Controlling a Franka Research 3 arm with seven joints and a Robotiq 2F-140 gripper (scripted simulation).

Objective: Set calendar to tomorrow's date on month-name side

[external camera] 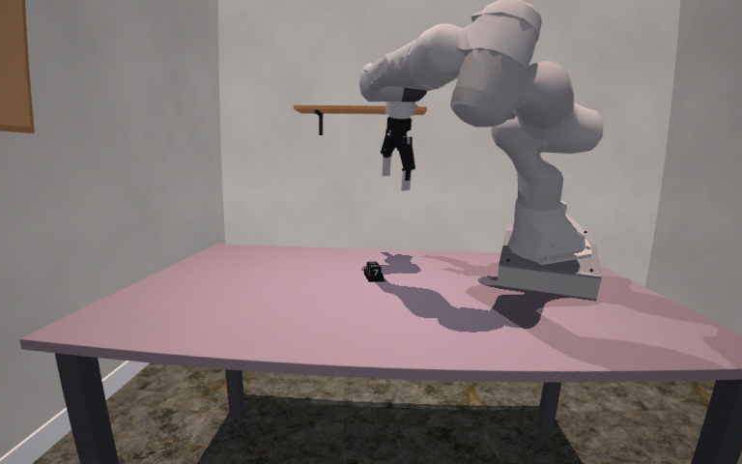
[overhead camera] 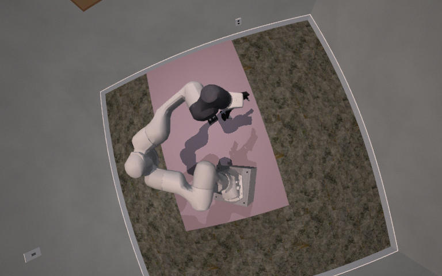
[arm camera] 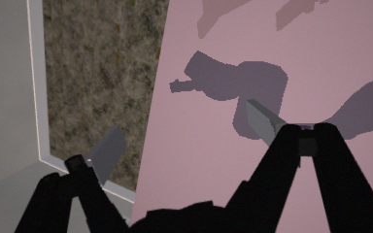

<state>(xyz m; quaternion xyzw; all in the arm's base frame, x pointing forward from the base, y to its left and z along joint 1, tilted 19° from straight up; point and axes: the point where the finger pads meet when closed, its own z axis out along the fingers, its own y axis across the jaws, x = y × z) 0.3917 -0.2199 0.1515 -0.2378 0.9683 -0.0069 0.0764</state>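
Now: hand 50 mm short of the black digit cube, 190 mm to the right of it and 250 mm above it. The rest, counted from my hand: black calendar tray (40 mm ahead, 200 mm to the left, 260 mm below).
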